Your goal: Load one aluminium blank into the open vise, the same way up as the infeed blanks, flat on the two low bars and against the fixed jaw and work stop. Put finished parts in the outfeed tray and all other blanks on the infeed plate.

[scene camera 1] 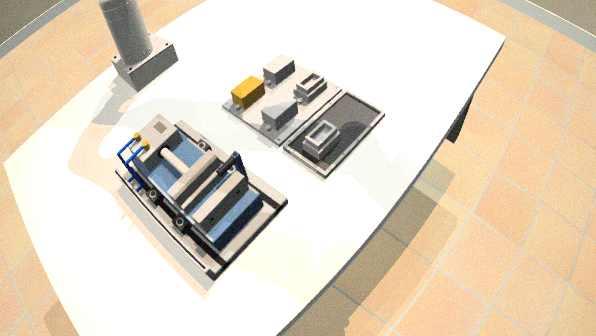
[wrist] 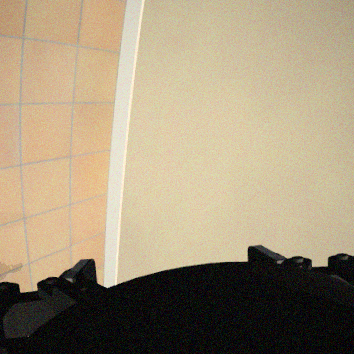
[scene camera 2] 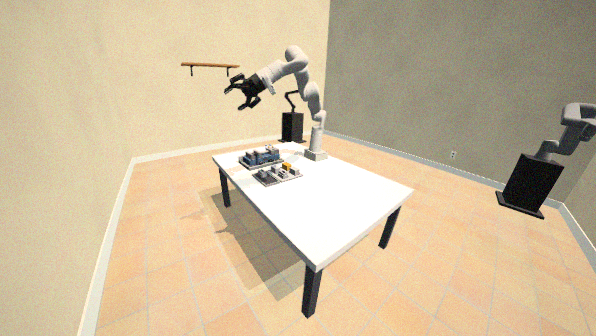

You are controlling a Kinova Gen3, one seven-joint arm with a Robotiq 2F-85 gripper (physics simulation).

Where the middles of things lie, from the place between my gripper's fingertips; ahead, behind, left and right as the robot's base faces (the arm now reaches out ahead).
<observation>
Right now the outfeed tray [scene camera 1: 352, 115] is 240 mm behind my hand, 130 mm to the right of it and 470 mm below it. The rest, counted from my hand: brass blank [scene camera 1: 251, 89] 440 mm behind, 150 mm to the right, 450 mm below; then infeed plate [scene camera 1: 252, 116] 390 mm behind, 110 mm to the right, 470 mm below.
</observation>
